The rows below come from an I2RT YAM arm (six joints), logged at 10 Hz.
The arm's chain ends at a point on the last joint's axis. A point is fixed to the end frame.
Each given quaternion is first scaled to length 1.
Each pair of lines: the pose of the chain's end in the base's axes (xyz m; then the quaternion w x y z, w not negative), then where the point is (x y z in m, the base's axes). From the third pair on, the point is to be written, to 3 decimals.
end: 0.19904 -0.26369 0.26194 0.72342 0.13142 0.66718 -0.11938
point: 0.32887 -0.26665 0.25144
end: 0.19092 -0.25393 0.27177 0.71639 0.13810 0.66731 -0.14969
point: 0.32021 -0.26427 0.25940
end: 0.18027 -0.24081 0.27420 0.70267 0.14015 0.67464 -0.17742
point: 0.308 -0.257 0.258
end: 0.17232 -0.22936 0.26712 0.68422 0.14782 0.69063 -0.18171
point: 0.299 -0.248 0.244
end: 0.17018 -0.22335 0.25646 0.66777 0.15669 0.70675 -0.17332
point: 0.296 -0.241 0.228
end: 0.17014 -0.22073 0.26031 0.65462 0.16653 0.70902 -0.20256
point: 0.294 -0.246 0.229
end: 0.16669 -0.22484 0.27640 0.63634 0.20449 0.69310 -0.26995
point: 0.285 -0.271 0.245
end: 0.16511 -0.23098 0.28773 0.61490 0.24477 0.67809 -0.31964
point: 0.275 -0.293 0.257
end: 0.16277 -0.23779 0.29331 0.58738 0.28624 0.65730 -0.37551
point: 0.262 -0.317 0.263
